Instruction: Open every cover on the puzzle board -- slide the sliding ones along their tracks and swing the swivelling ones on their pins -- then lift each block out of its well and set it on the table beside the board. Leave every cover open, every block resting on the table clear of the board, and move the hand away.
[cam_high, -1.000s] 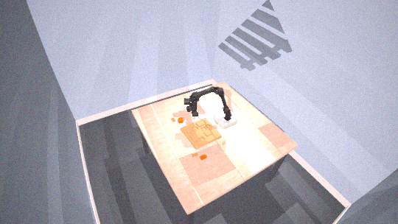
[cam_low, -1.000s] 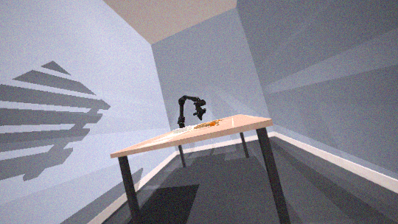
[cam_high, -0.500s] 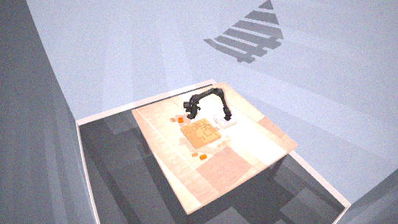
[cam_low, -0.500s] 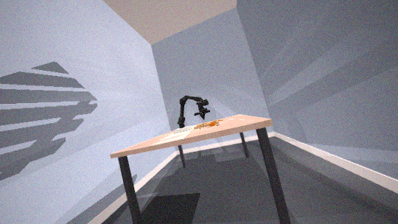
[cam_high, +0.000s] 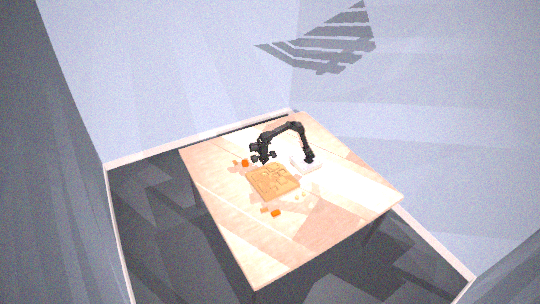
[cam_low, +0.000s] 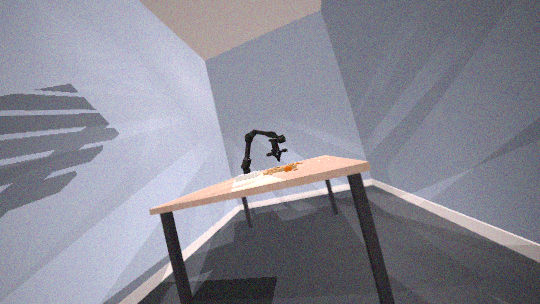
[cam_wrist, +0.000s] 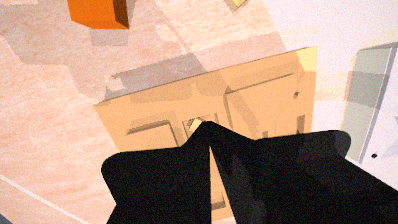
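The tan puzzle board lies 9 cm to the left of my gripper tip, 6 cm below it and 1 cm ahead of it. Also, from my gripper tip: orange bit 34 cm to the left, 19 cm ahead, 7 cm below.
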